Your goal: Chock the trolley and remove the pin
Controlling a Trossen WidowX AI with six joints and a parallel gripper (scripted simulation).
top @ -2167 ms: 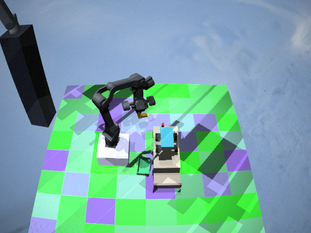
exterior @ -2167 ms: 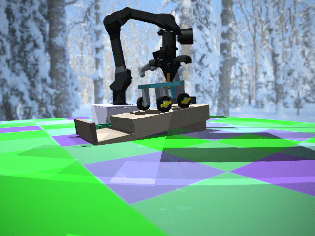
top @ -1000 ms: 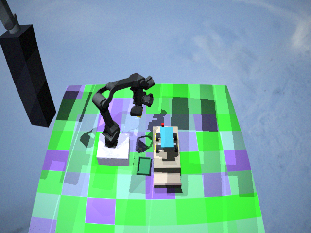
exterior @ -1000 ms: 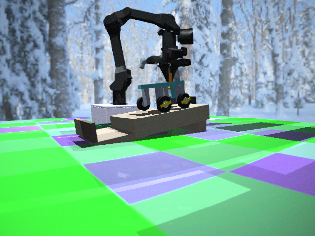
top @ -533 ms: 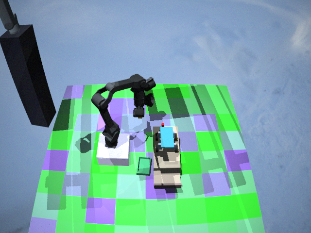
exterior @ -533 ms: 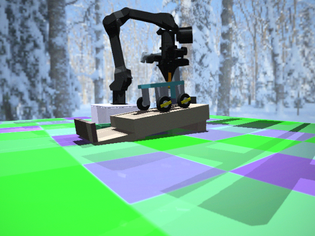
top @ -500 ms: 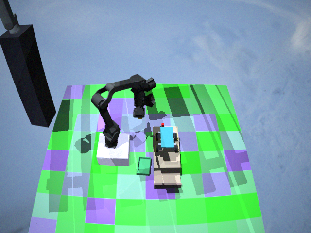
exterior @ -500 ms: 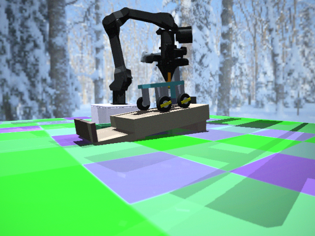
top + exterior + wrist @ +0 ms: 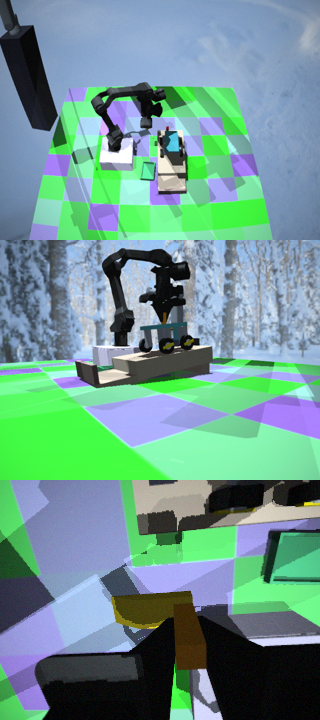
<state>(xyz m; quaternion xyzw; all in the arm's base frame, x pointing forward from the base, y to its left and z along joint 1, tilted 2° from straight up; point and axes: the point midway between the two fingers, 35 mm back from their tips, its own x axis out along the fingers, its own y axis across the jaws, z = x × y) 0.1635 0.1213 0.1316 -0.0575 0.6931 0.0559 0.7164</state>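
Right now the red-headed stop pin is 11 cm ahead of my gripper tip, 5 cm below it and 2 cm to the left of it. Also, from my gripper tip: yellow chock: 2 cm to the left, 1 cm below; then beige ramp: 15 cm ahead, 13 cm below, 8 cm to the right; then trolley: 15 cm ahead, 7 cm to the right, 6 cm below.
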